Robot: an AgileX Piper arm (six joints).
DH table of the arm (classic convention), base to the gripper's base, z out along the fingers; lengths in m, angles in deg. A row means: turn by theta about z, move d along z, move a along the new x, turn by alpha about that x. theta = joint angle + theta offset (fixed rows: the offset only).
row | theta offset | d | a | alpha
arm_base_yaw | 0 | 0.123 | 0 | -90
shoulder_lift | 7.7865 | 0 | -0.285 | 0
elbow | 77.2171 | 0 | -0.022 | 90
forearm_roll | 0 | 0.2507 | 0 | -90
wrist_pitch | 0 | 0 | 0 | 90
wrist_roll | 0 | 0.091 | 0 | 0
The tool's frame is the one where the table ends.
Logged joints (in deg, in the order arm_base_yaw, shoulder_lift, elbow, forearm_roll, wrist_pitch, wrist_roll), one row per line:
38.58 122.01 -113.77 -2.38 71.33 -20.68
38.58 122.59 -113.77 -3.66 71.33 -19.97
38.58 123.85 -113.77 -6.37 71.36 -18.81
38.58 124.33 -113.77 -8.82 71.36 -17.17
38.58 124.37 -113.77 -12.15 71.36 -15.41
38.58 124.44 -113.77 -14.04 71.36 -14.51
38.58 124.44 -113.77 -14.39 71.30 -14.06
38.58 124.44 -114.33 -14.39 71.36 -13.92
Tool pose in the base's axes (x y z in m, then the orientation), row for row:
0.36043 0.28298 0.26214 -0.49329 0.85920 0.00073 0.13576
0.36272 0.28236 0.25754 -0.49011 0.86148 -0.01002 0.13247
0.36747 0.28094 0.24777 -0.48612 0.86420 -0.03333 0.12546
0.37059 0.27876 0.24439 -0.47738 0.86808 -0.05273 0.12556
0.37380 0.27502 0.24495 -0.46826 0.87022 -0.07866 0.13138
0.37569 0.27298 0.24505 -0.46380 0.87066 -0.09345 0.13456
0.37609 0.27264 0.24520 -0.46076 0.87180 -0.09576 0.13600
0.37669 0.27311 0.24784 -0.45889 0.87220 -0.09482 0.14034
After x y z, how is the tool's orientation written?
As a quaternion, x y z w.
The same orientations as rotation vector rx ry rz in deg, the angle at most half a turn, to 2 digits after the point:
-81.85 142.57 0.12
-81.48 143.21 -1.67
-81.14 144.24 -5.56
-79.67 144.88 -8.80
-77.89 144.76 -13.08
-77.01 144.57 -15.52
-76.44 144.64 -15.89
-75.95 144.35 -15.69

